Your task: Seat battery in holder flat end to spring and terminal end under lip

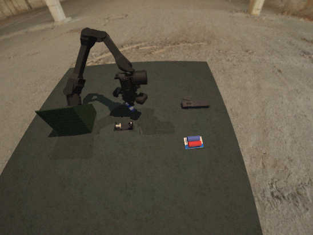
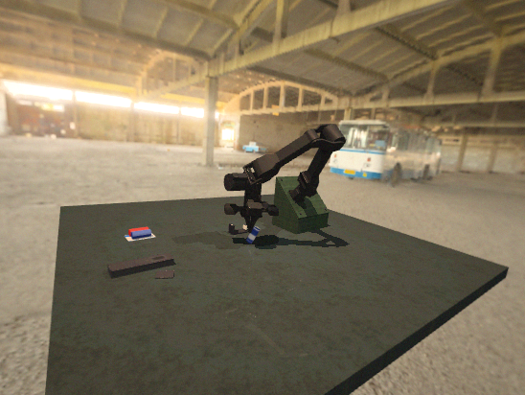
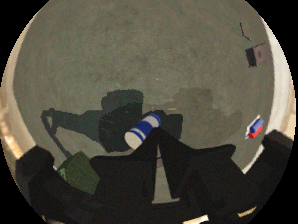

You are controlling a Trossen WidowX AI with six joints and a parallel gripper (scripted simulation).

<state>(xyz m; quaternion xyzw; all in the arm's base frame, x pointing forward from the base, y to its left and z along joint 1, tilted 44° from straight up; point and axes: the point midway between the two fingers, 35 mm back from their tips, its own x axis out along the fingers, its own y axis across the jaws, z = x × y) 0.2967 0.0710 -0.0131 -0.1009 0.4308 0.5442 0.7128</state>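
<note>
The battery is 10 mm to the left of my gripper tip, 10 mm below it and 10 mm behind it. Also, from my gripper tip: dark piece (340 mm ahead, 60 mm to the left, 40 mm below); long black bar (370 mm ahead, 30 mm below, 20 mm to the right); white tray (290 mm ahead, 250 mm to the right, 30 mm below).
</note>
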